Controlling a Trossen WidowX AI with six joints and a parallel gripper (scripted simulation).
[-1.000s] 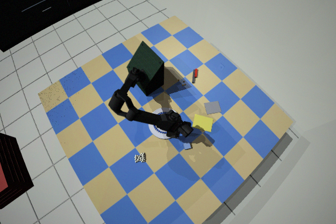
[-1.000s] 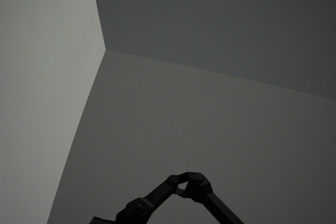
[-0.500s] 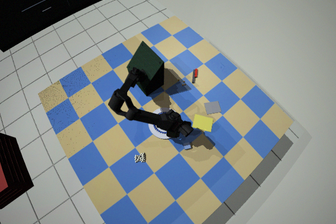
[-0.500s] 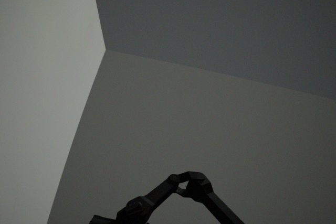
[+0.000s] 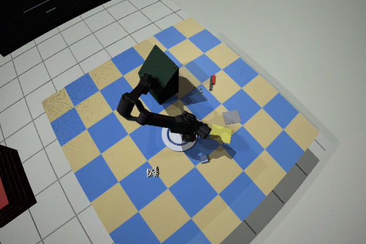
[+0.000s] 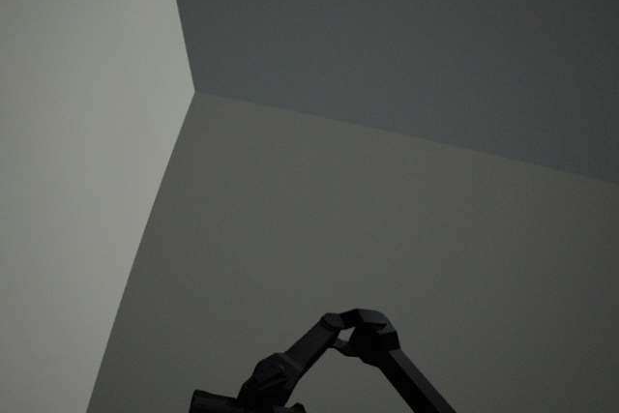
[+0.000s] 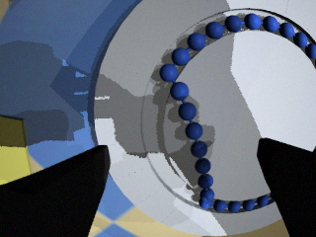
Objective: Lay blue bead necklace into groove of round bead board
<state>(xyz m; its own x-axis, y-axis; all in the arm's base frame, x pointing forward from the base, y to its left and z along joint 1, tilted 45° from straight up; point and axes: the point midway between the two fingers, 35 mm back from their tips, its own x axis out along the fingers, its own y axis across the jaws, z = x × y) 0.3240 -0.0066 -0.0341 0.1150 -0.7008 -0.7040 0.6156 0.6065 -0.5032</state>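
My gripper tip is now 40 mm to the left of the round white bead board, 30 mm past it and 30 mm above it. Round my gripper tip: small blue cube (160 mm ahead, 30 mm below); then grey square (280 mm to the left, 50 mm ahead, 40 mm below); then yellow pad (160 mm to the left, 100 mm ahead, 40 mm below).
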